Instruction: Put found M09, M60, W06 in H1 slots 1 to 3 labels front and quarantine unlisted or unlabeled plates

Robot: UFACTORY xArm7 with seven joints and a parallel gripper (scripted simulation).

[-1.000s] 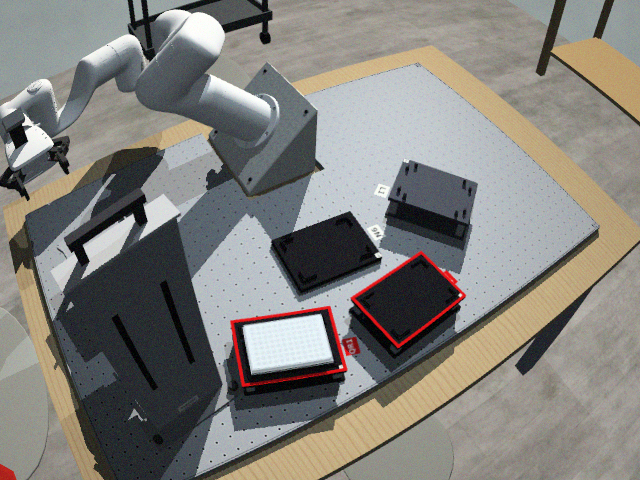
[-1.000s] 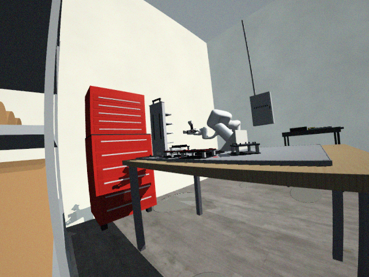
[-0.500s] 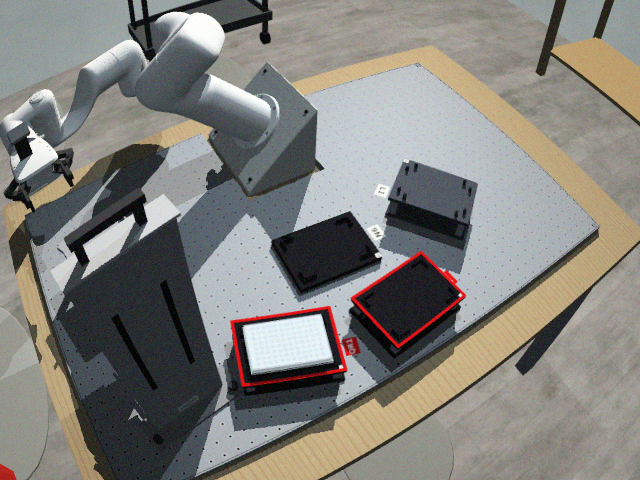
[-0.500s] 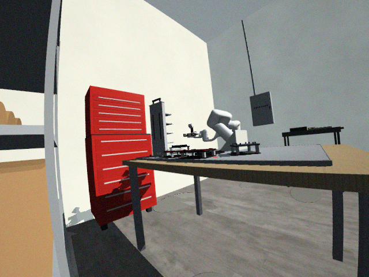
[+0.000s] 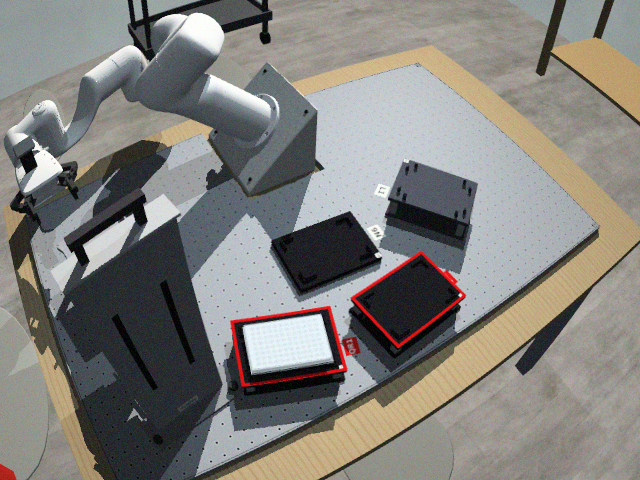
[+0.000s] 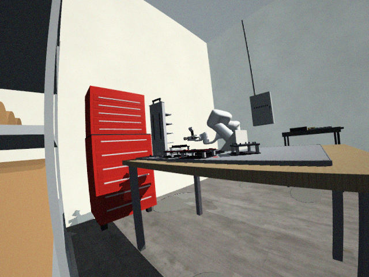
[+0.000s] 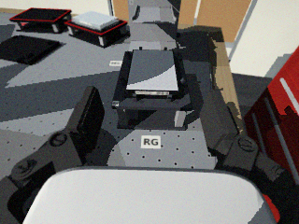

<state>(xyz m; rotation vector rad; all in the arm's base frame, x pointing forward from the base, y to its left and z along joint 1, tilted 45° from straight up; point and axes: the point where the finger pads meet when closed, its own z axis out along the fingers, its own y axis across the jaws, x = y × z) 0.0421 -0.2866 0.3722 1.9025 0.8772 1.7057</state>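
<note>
Now: hand 15 cm short of the dark-framed plate, 3 cm to the right of it and 7 cm above it. From my hand the other things lie so: handle (41 cm ahead, 7 cm to the left, 31 cm above); plate hotel H1 (41 cm ahead, 7 cm to the left, 7 cm above); white well plate (42 cm ahead, 26 cm to the left, 9 cm below).
</note>
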